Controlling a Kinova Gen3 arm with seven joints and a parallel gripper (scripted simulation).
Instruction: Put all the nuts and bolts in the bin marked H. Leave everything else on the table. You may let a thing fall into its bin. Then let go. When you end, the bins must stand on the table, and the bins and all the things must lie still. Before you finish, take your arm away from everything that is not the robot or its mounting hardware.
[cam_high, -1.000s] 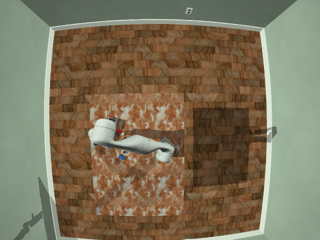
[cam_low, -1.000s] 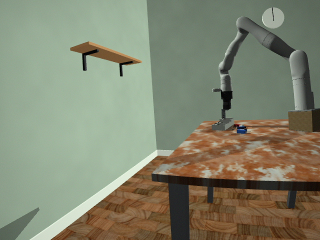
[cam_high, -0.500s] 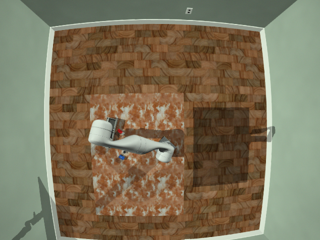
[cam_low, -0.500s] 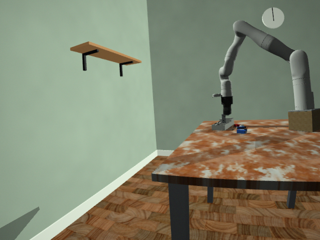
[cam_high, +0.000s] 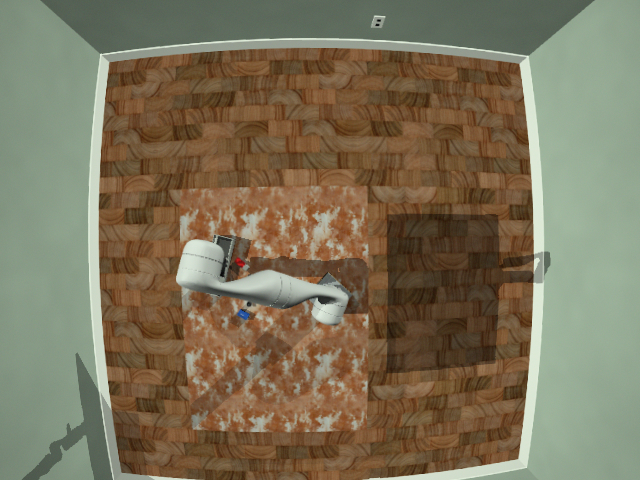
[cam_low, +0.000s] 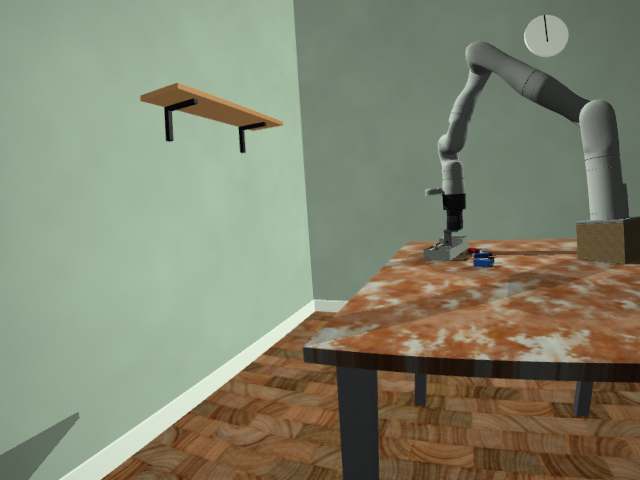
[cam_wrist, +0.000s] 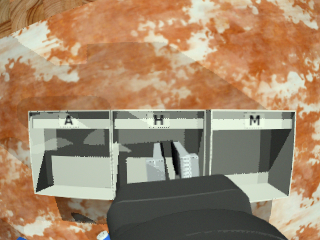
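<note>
The grey bin rack lies 10 mm to the left of my hand and 10 mm below it. The rest, counted from my hand: red piece (100 mm behind, 30 mm below, 10 mm to the left); dark nut (130 mm behind, 60 mm to the left, 30 mm below); blue stick (100 mm to the left, 100 mm behind, 30 mm below).
</note>
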